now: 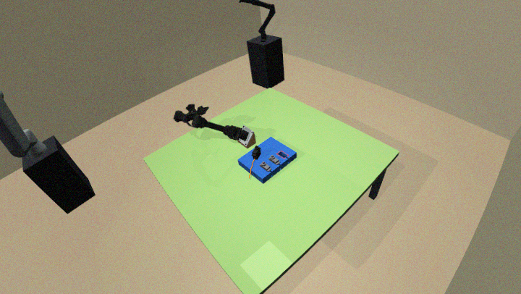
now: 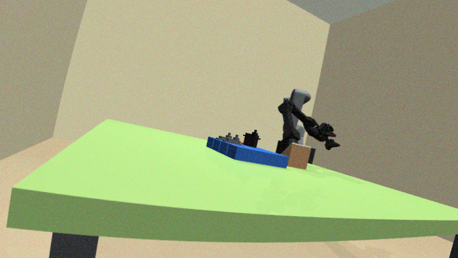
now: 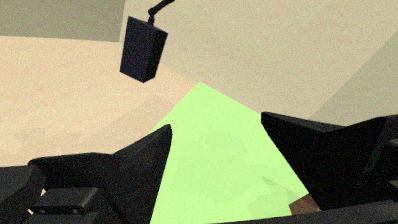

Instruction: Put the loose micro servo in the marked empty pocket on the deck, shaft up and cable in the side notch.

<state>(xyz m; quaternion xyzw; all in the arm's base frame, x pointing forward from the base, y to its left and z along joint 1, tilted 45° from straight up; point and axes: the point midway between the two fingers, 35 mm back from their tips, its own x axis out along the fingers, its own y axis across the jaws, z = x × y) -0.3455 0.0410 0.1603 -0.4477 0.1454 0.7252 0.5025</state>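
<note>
Now: the blue deck 570 mm ahead of my gripper tip, 20 mm to the left of it and 160 mm below it.
</note>
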